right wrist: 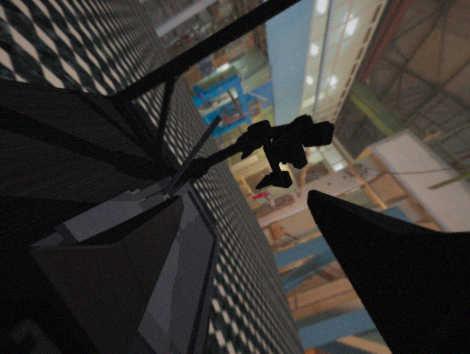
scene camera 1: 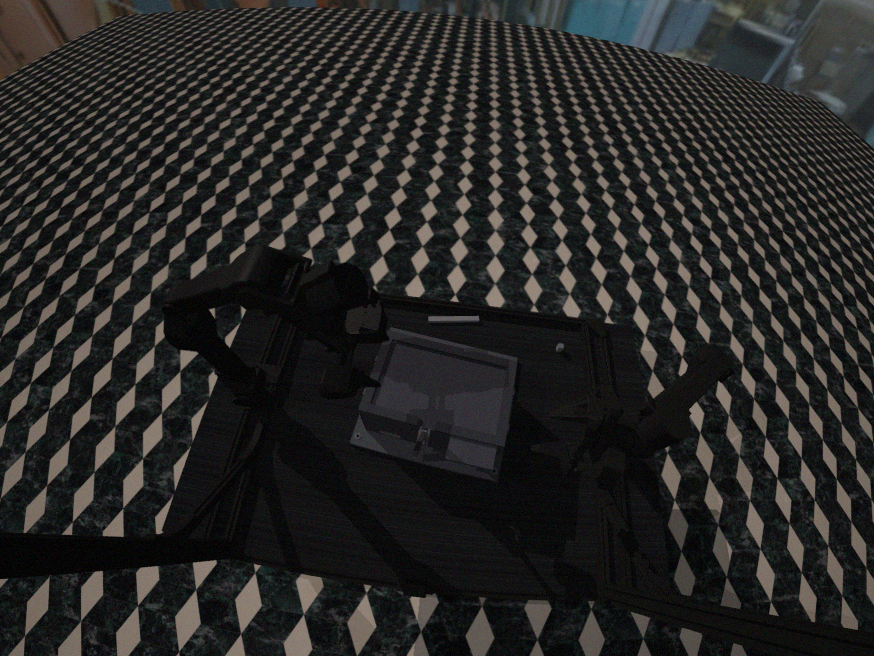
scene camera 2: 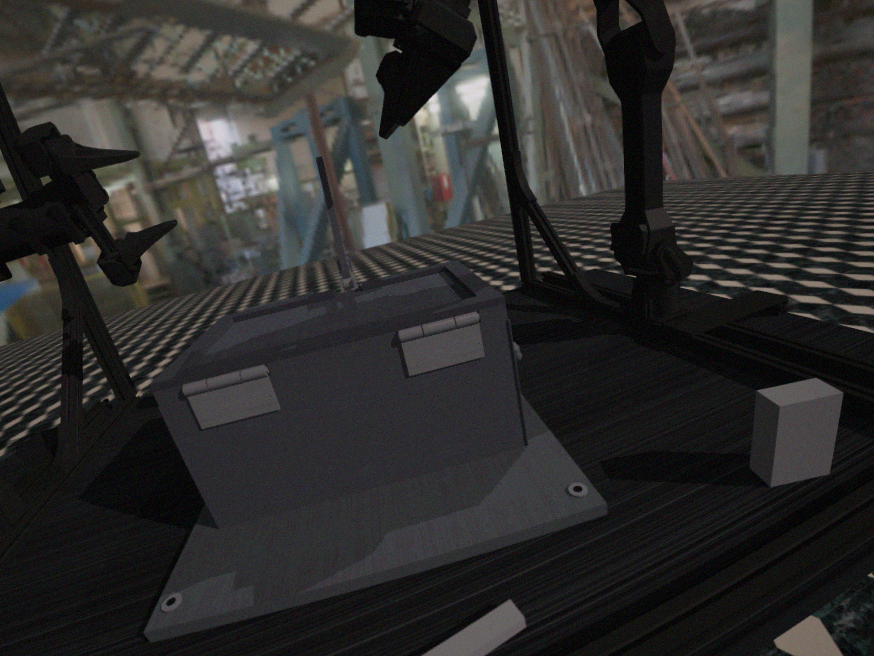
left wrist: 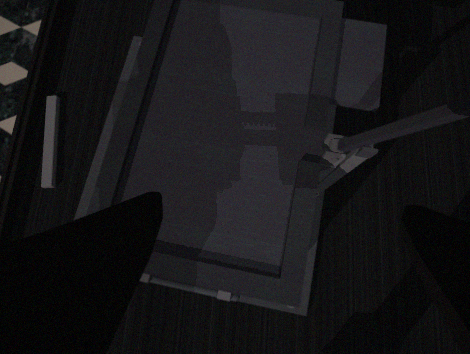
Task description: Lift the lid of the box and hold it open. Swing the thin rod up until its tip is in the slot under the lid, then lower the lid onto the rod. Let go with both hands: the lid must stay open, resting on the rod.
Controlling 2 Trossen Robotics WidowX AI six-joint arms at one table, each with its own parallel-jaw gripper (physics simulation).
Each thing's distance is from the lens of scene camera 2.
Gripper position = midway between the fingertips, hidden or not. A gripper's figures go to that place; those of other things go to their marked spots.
my left gripper (scene camera 2: pixel 390 131): 51 cm
my right gripper (scene camera 2: pixel 158 189): 61 cm
grey box (scene camera 2: pixel 318 481): 44 cm
